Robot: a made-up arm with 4 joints. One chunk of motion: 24 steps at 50 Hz.
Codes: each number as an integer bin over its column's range. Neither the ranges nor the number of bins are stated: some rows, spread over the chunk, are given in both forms.
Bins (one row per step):
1: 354 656 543 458 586 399
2: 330 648 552 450 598 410
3: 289 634 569 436 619 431
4: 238 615 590 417 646 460
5: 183 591 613 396 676 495
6: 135 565 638 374 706 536
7: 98 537 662 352 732 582
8: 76 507 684 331 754 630
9: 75 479 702 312 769 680
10: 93 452 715 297 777 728
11: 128 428 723 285 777 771
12: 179 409 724 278 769 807
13: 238 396 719 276 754 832
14: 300 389 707 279 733 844
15: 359 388 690 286 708 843
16: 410 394 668 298 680 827
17: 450 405 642 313 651 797
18: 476 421 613 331 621 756
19: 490 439 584 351 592 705
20: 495 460 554 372 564 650
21: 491 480 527 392 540 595
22: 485 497 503 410 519 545
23: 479 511 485 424 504 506
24: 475 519 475 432 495 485
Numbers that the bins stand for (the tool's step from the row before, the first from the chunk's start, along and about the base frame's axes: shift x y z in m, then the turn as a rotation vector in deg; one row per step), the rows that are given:
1: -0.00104 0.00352 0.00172 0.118 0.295 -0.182
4: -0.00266 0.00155 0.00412 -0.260 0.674 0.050
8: -0.00493 -0.00364 0.00892 -1.052 1.355 0.696
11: -0.00421 -0.00744 0.01091 -1.475 1.500 1.233
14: -0.00180 -0.00931 0.01009 -1.531 1.223 1.510
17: 0.00031 -0.00854 0.00677 -1.218 0.705 1.332
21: 0.00088 -0.00494 0.00090 -0.490 0.005 0.563
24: 0.00066 -0.00306 -0.00175 -0.122 -0.278 0.145
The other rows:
2: -0.00138 0.00314 0.00218 0.044 0.371 -0.140
3: -0.00195 0.00246 0.00305 -0.085 0.504 -0.061
5: -0.00344 0.00040 0.00529 -0.453 0.863 0.183
6: -0.00411 -0.00085 0.00657 -0.656 1.052 0.339
7: -0.00463 -0.00220 0.00780 -0.858 1.216 0.514
9: -0.00495 -0.00498 0.00984 -1.227 1.450 0.887
10: -0.00470 -0.00628 0.01050 -1.365 1.500 1.069
12: -0.00349 -0.00835 0.01096 -1.540 1.450 1.370
13: -0.00266 -0.00897 0.01071 -1.558 1.355 1.465
15: -0.00097 -0.00936 0.00923 -1.466 1.065 1.507
16: -0.00025 -0.00907 0.00810 -1.356 0.888 1.446
18: 0.00067 -0.00777 0.00529 -1.052 0.516 1.176
19: 0.00087 -0.00691 0.00381 -0.868 0.333 0.982
20: 0.00094 -0.00590 0.00228 -0.674 0.157 0.772
22: 0.00080 -0.00412 -0.00032 -0.324 -0.127 0.373
23: 0.00071 -0.00345 -0.00124 -0.195 -0.222 0.225

